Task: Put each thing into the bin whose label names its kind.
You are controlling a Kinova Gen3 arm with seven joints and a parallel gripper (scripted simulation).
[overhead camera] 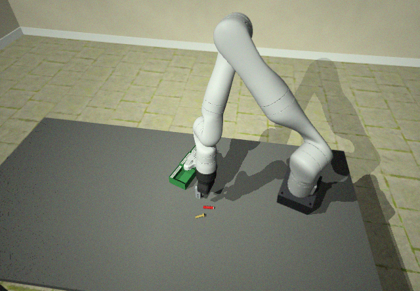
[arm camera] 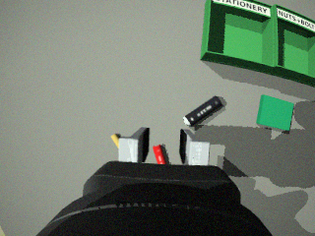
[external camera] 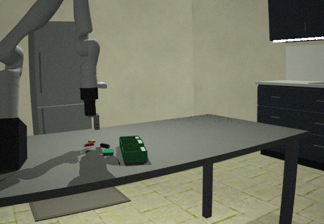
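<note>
The brass bolt lies 20 mm behind my hand, 60 mm to the left of it and 80 mm below it. Round my hand: red cylinder: 40 mm behind, 10 mm to the left, 80 mm below; then green block: 150 mm to the right, 80 mm below; then black battery: 20 mm ahead, 50 mm to the right, 80 mm below.
</note>
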